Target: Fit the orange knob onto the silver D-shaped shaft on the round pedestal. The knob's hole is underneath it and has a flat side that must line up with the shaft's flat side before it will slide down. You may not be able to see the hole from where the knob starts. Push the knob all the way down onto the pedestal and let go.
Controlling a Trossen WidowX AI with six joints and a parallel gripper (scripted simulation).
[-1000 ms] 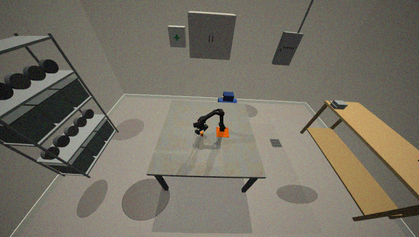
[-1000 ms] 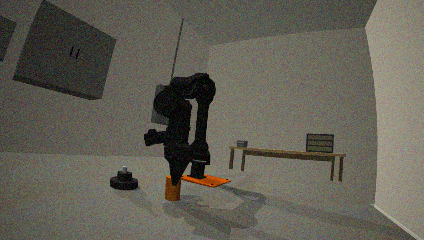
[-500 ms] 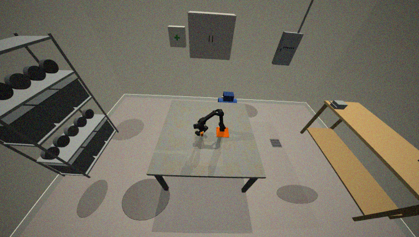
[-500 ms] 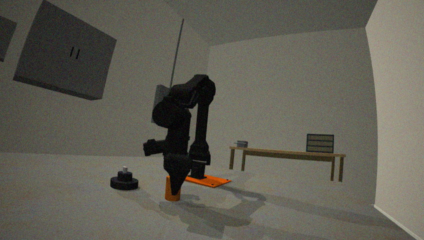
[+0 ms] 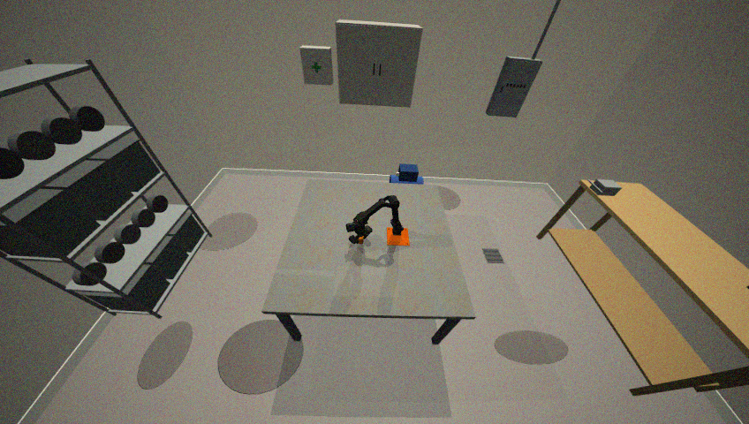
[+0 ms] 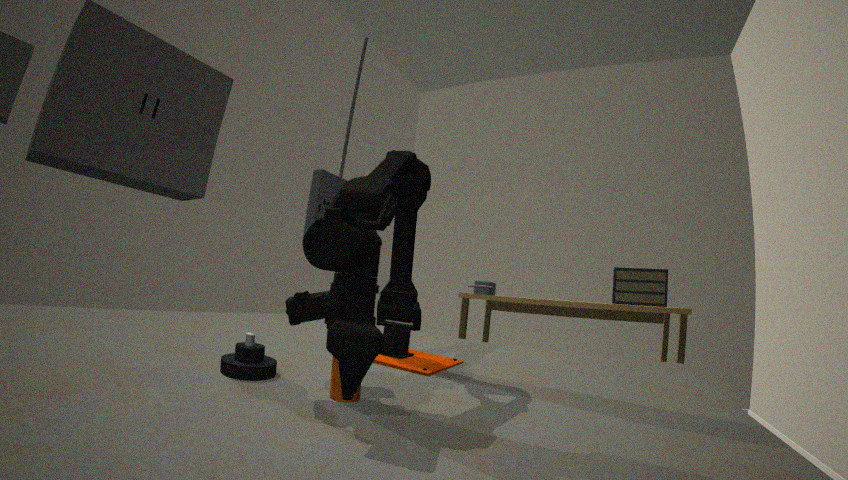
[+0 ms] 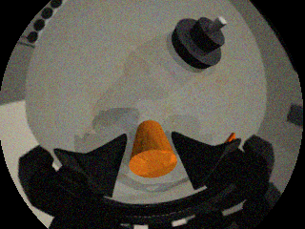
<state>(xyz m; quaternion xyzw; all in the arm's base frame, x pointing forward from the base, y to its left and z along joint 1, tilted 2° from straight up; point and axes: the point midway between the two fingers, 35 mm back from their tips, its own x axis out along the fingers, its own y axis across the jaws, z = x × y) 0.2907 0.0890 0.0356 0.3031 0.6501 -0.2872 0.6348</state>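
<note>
My gripper tip is now 16 cm to the left of the round pedestal, 4 cm short of it and 2 cm below it. Also, from my gripper tip: orange knob (3 cm above).
</note>
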